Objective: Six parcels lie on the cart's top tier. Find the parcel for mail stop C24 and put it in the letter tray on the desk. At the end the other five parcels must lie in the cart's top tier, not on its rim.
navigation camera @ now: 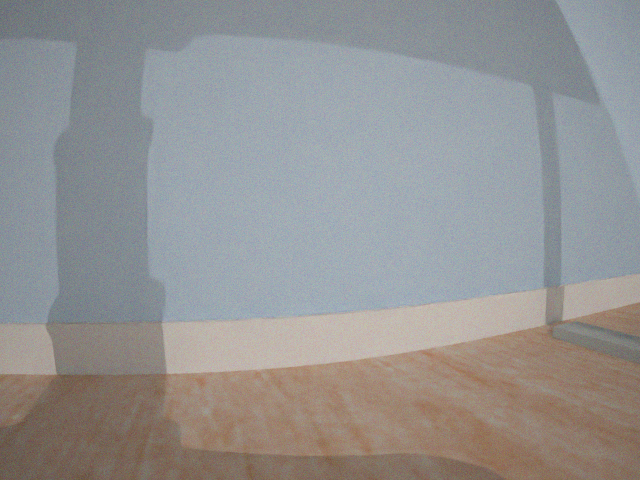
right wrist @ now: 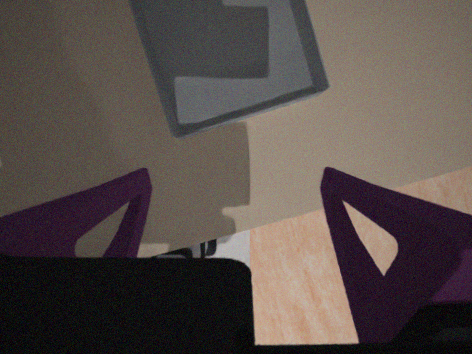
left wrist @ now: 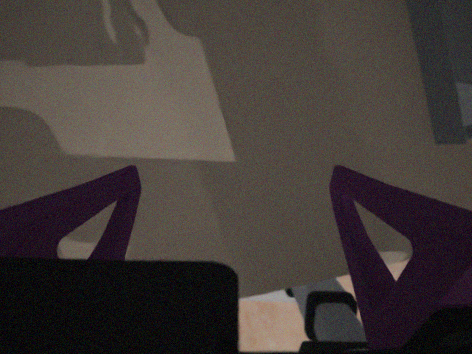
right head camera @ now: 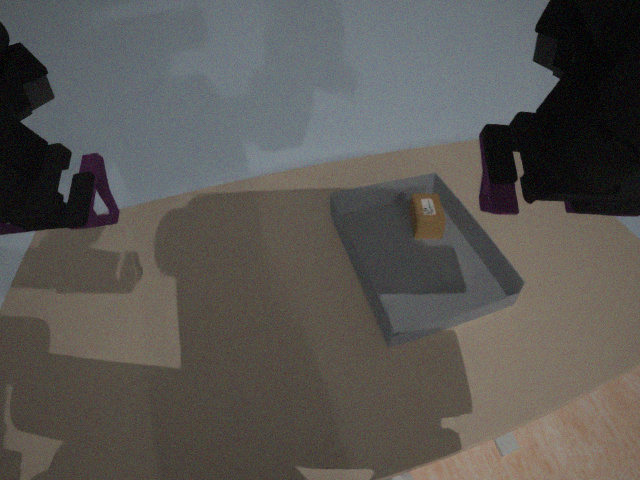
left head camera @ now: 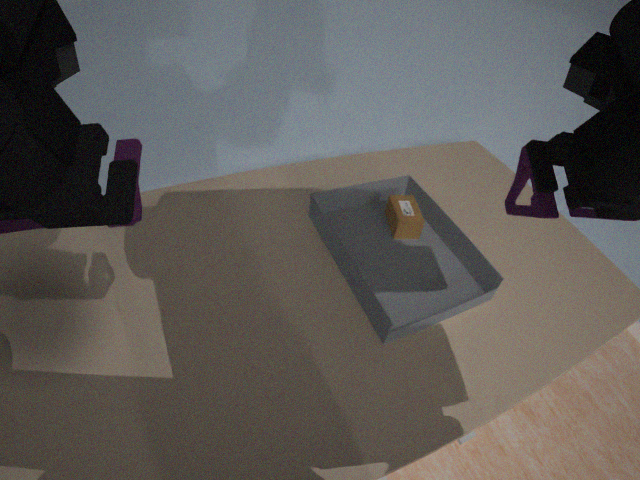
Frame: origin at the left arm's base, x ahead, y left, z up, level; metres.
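Where they show: left gripper, fingertip midpoint: [left wrist: 235, 176] [right head camera: 81, 220] [left head camera: 92, 217]; right gripper, fingertip midpoint: [right wrist: 236, 178] [right head camera: 525, 204] [left head camera: 539, 209].
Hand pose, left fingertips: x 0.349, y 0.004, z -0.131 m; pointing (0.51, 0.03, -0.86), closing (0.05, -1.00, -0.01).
Things, the pixels of their centre, and the offset from my left fingertips. Level surfaces: height alone.
- small orange-brown parcel, body centre: [right head camera: 426, 215] [left head camera: 404, 216] dx +0.337, dy -0.452, dz -0.301 m
- grey letter tray, body centre: [right wrist: 218, 13] [right head camera: 417, 245] [left head camera: 400, 245] dx +0.244, dy -0.417, dz -0.296 m
- tan desk, its level: dz -0.329 m
- Wood-look floor, its level: dz -1.279 m
A small orange-brown parcel [left head camera: 408, 228] [right head camera: 429, 228] with a white label on top lies inside the grey letter tray [left head camera: 348, 271] [right head camera: 362, 273] [left wrist: 441, 100] [right wrist: 160, 75], near its far end. The label is too small to read here. The tray stands on the tan desk [left head camera: 232, 310] [right head camera: 232, 310] [left wrist: 280, 100] [right wrist: 390, 100]. My left gripper [left head camera: 67, 225] [right head camera: 56, 226] [left wrist: 235, 176] is open and empty above the desk, left of the tray. My right gripper [left head camera: 566, 213] [right head camera: 542, 209] [right wrist: 236, 178] is open and empty, raised to the right of the parcel. The cart and the other five parcels do not show.
A blue-grey wall [left head camera: 289, 62] [right head camera: 289, 62] [navigation camera: 336, 180] stands behind the desk. Wood-look floor [left head camera: 558, 418] [right head camera: 578, 428] [right wrist: 295, 295] [navigation camera: 310, 408] shows past its near edge. A grey bar [navigation camera: 599, 338] lies low at the right in the navigation view.
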